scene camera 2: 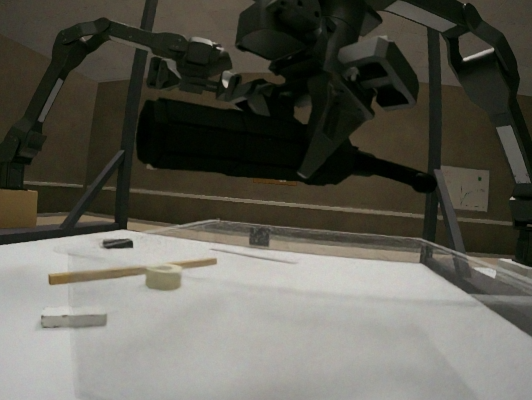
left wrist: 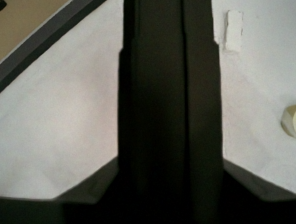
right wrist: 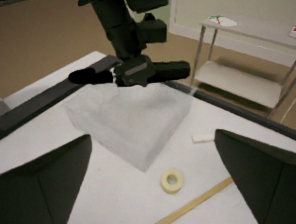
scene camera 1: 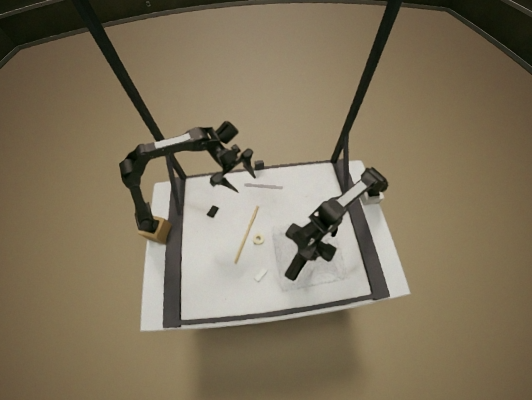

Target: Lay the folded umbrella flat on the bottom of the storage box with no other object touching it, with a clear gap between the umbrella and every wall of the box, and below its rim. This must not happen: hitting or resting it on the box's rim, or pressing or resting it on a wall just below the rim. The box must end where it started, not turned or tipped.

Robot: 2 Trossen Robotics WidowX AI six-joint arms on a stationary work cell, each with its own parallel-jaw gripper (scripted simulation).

Labels:
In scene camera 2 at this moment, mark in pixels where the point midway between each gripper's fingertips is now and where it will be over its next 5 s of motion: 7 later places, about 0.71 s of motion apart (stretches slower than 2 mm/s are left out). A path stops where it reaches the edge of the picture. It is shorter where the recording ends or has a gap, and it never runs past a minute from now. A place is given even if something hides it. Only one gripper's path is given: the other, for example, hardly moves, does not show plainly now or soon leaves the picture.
The left gripper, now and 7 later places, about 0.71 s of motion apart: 282,175; 283,197; 280,202; 277,247; 274,264; 274,298; 267,342; 272,328

